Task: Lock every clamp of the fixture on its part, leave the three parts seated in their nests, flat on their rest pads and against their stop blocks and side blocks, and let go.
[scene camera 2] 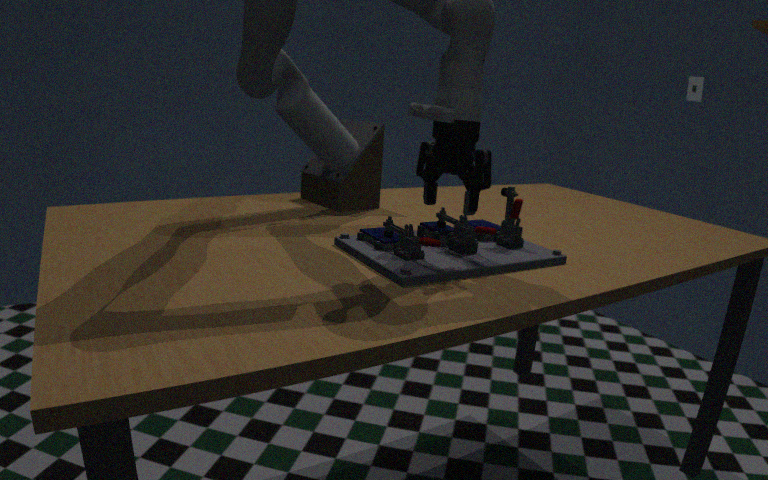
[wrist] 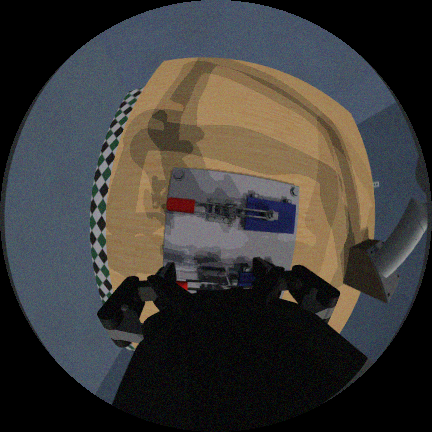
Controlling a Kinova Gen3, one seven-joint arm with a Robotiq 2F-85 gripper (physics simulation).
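Where they show: gripper, fingertip midpoint: (scene camera 2: 448, 209) (wrist: 214, 268); arm's base at its link origin: (scene camera 2: 342, 155) (wrist: 382, 263).
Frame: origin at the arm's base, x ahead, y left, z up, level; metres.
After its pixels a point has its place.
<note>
The grey fixture plate (scene camera 2: 509, 259) @[x 0.532, y -0.032, z -0.108 m] (wrist: 200, 237) @[x 0.470, y -0.135, z -0.108 m] lies on the table. The left clamp (scene camera 2: 408, 246) @[x 0.446, y -0.187, z -0.088 m] (wrist: 224, 211) @[x 0.434, y -0.170, z -0.072 m] has its arm down over a blue part (scene camera 2: 376, 233) @[x 0.344, y -0.169, z -0.092 m] (wrist: 285, 222) @[x 0.330, y -0.147, z -0.092 m] and its red handle (scene camera 2: 429, 241) @[x 0.499, y -0.195, z -0.065 m] (wrist: 180, 205) @[x 0.489, y -0.183, z -0.065 m] low. The middle clamp (scene camera 2: 463, 240) @[x 0.466, y -0.079, z -0.086 m] also has its arm lowered over a blue part (scene camera 2: 433, 227) @[x 0.386, y -0.071, z -0.082 m] (wrist: 246, 279) @[x 0.405, y -0.065, z -0.082 m], with its red handle (scene camera 2: 485, 230) @[x 0.516, y -0.087, z -0.056 m] (wrist: 181, 286) @[x 0.499, y -0.077, z -0.055 m] low. The right clamp (scene camera 2: 509, 234) @[x 0.481, y 0.031, z -0.084 m] stands with arm and red handle (scene camera 2: 517, 208) @[x 0.487, y 0.037, z -0.035 m] upright beside a third blue part (scene camera 2: 481, 224) @[x 0.395, y 0.054, z -0.087 m]. My gripper (scene camera 2: 450, 207) @[x 0.454, y -0.110, z -0.032 m] (wrist: 214, 268) @[x 0.454, y -0.110, z -0.032 m] is open and empty above the middle of the fixture. Pad and block contact is too small to tell.
The wooden table (scene camera 2: 226, 271) @[x 0.329, y -0.443, z -0.123 m] (wrist: 240, 95) @[x 0.360, y -0.453, z -0.123 m] carries the fixture. The robot's base block (scene camera 2: 359, 175) @[x 0.058, y 0.009, z -0.041 m] (wrist: 370, 267) @[x 0.058, y -0.003, z -0.026 m] stands behind and left of the fixture in the scene view. Corner bolts stick up a little from the plate. The upright clamp rises close beside the right finger in the scene view.
</note>
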